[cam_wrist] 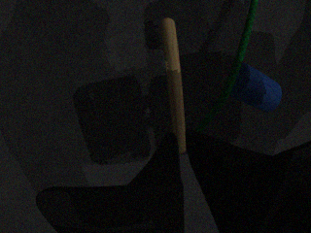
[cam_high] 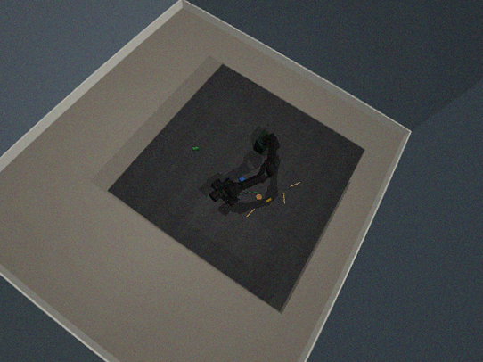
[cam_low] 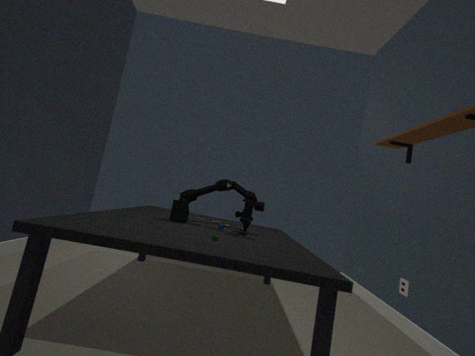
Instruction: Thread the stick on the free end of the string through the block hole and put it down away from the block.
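Now: the blue block 160 mm behind my gripper tip and 50 mm to the left of it. Also, from my gripper tip: thin wooden stick: 10 mm behind; then yellow piece: 270 mm to the left, 110 mm behind; then round wooden button: 200 mm to the left, 100 mm behind, 10 mm below.
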